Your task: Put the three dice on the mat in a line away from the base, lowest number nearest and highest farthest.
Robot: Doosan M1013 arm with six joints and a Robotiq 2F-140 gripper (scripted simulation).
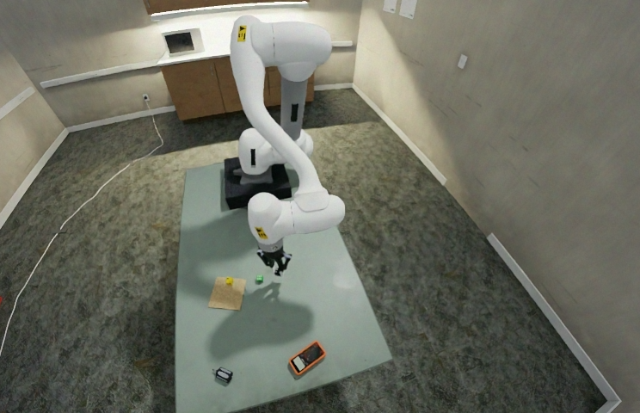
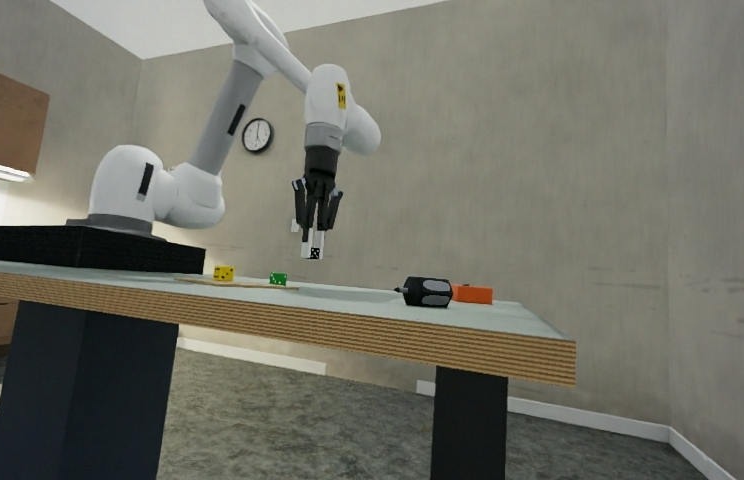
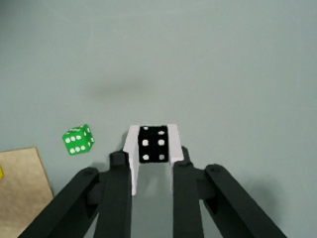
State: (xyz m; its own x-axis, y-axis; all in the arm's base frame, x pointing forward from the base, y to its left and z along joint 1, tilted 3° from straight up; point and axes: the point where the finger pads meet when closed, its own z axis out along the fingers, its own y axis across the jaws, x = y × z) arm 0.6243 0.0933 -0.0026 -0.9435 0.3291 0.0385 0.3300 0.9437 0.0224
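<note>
The tan mat lies 4 cm ahead of my hand, 23 cm to the right of it and 9 cm below it. From my hand the other things lie so: black die: 2 cm below; yellow die: 1 cm behind, 22 cm to the right, 8 cm below; green die: 1 cm behind, 9 cm to the right, 8 cm below.
</note>
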